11 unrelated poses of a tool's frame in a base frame.
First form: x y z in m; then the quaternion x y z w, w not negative.
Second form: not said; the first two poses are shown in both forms.
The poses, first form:
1: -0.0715, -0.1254, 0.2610, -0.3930, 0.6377, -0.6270, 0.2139
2: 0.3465, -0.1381, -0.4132, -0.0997, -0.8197, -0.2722, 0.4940
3: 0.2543, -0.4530, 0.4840, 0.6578, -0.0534, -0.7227, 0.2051
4: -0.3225, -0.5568, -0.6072, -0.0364, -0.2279, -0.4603, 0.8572
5: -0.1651, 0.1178, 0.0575, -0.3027, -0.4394, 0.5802, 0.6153
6: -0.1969, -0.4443, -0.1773, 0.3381, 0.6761, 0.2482, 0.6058
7: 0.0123, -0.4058, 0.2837, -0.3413, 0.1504, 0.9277, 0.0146
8: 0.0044, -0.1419, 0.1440, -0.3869, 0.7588, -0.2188, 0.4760
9: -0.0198, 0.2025, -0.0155, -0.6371, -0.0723, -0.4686, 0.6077
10: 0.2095, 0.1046, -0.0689, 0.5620, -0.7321, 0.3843, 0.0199
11: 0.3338, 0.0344, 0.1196, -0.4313, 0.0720, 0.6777, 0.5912
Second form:
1: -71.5, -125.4, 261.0, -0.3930, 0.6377, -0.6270, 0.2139
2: 346.5, -138.1, -413.2, -0.0997, -0.8197, -0.2722, 0.4940
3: 254.3, -453.0, 484.0, 0.6578, -0.0534, -0.7227, 0.2051
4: -322.5, -556.8, -607.2, -0.0364, -0.2279, -0.4603, 0.8572
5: -165.1, 117.8, 57.5, -0.3027, -0.4394, 0.5802, 0.6153
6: -196.9, -444.3, -177.3, 0.3381, 0.6761, 0.2482, 0.6058
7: 12.3, -405.8, 283.7, -0.3413, 0.1504, 0.9277, 0.0146
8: 4.4, -141.9, 144.0, -0.3869, 0.7588, -0.2188, 0.4760
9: -19.8, 202.5, -15.5, -0.6371, -0.0723, -0.4686, 0.6077
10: 209.5, 104.6, -68.9, 0.5620, -0.7321, 0.3843, 0.0199
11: 333.8, 34.4, 119.6, -0.4313, 0.0720, 0.6777, 0.5912
